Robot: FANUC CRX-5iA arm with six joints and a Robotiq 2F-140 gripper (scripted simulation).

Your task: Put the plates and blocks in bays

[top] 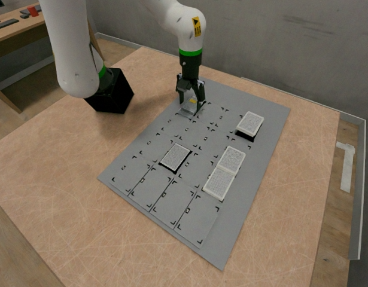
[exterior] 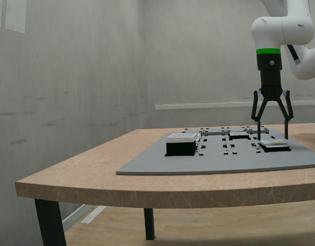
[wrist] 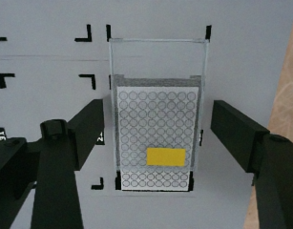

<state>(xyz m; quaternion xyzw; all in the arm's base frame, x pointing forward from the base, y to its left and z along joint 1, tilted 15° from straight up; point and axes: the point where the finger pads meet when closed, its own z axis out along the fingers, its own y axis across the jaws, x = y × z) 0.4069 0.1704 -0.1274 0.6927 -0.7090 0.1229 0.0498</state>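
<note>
My hand is 30 mm above the clear lid. Also, from my hand: black deep-well block (320 mm ahead, 30 mm below, 20 mm to the left); then black sealed plate (300 mm to the right, 100 mm ahead, 40 mm below).
</note>
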